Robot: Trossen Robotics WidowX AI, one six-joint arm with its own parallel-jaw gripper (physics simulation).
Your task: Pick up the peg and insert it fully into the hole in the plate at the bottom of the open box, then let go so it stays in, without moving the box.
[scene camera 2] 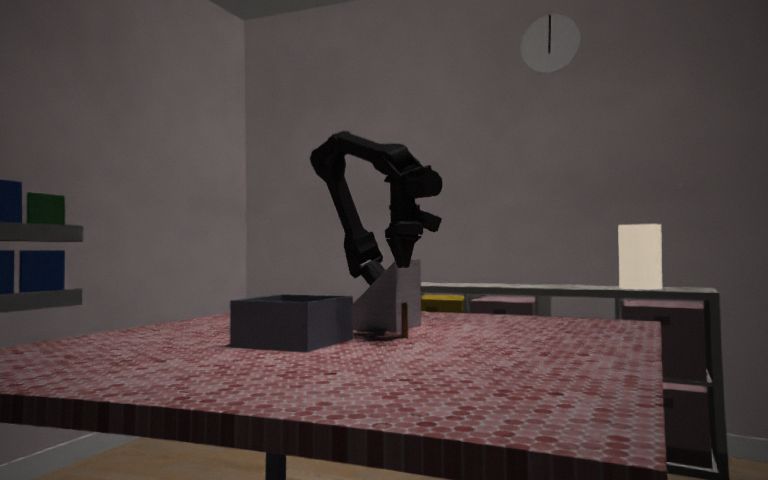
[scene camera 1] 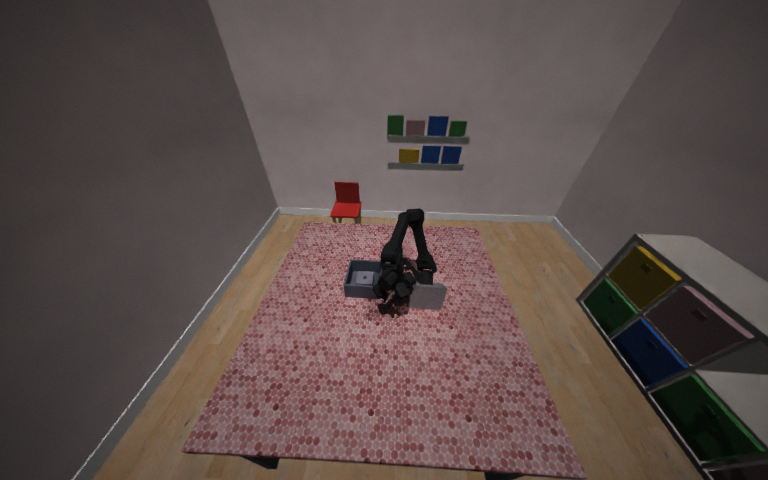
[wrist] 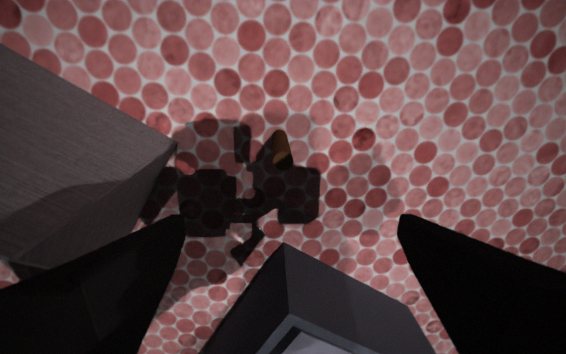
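Where they show: gripper, between the fingertips: (scene camera 2: 403,267) (scene camera 1: 393,296) (wrist: 292,224); arm's base, origin of its link: (scene camera 2: 383,284) (scene camera 1: 426,283).
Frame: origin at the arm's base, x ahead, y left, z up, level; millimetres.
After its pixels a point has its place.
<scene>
The brown cylindrical peg (scene camera 2: 404,320) @(x 156, y 146, z -71 mm) (wrist: 281,149) @(x 144, y 148, z -38 mm) stands upright on the table. In the wrist view it lies in shadow, beyond the line between my fingertips and slightly left of their middle. My gripper (scene camera 2: 403,266) @(x 151, y 141, z 49 mm) (wrist: 292,224) @(x 151, y 141, z 49 mm) is open and empty, pointing down, well above the peg in scene camera 2. In scene camera 1 the arm's wrist hides the peg's place. The open blue-grey box (scene camera 1: 360,290) @(x 330, y 61, z -47 mm) (scene camera 2: 269,324) @(x 424, y -22, z -61 mm) (wrist: 345,300) @(x 298, y 58, z -63 mm) stands beside the peg. The pale plate (scene camera 1: 359,274) @(x 363, y -51, z -54 mm) with its dark hole (scene camera 1: 364,277) @(x 333, y -41, z -63 mm) shows at its bottom.
A grey wedge-shaped block (scene camera 1: 427,297) @(x -8, y 72, z -15 mm) (scene camera 2: 376,308) @(x 80, y 26, z -55 mm) (wrist: 75,125) @(x 23, y 75, z -44 mm) stands close to the peg, on the side away from the box in scene camera 1, near the arm's base. The box and block stand on the red-dotted table (scene camera 1: 390,384) @(x 119, y 442, z -113 mm) (scene camera 2: 481,396) @(x 597, y 502, z -112 mm).
</scene>
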